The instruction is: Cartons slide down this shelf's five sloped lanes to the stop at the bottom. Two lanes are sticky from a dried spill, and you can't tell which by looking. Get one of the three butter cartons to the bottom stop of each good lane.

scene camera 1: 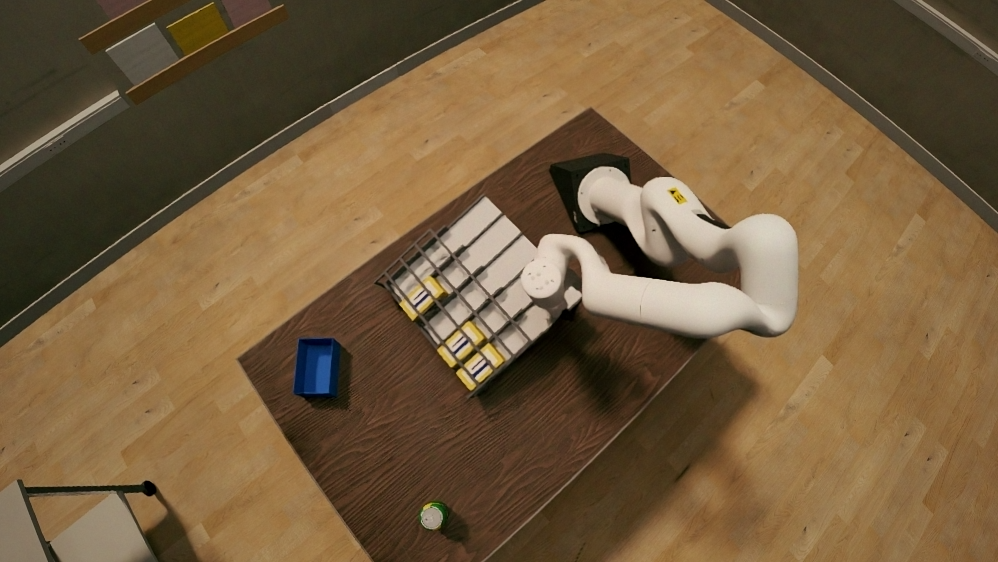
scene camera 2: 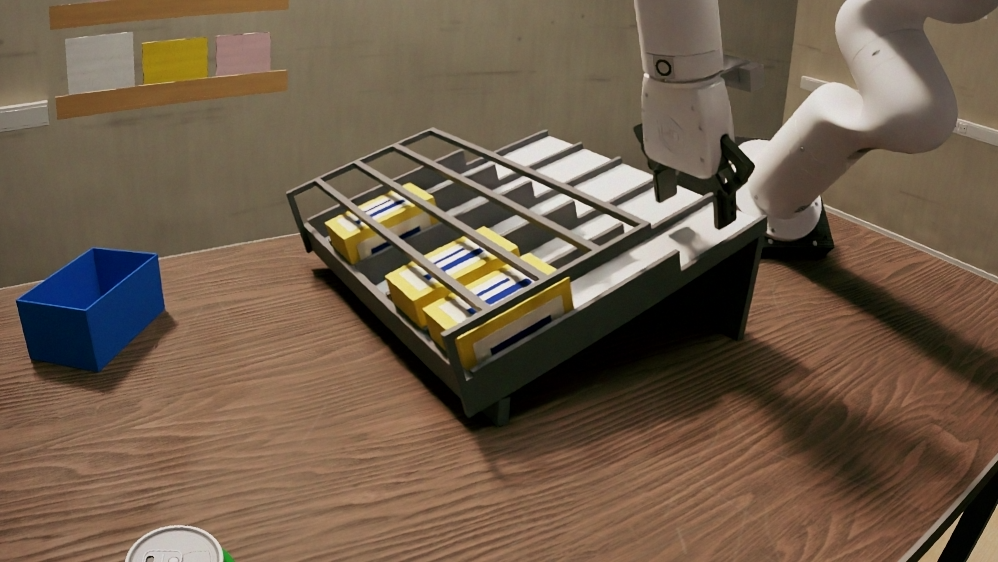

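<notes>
There is my gripper [scene camera 2: 695,211]. I can also see a butter carton [scene camera 2: 488,339], along with a butter carton [scene camera 2: 412,289] and another butter carton [scene camera 2: 402,218].
</notes>
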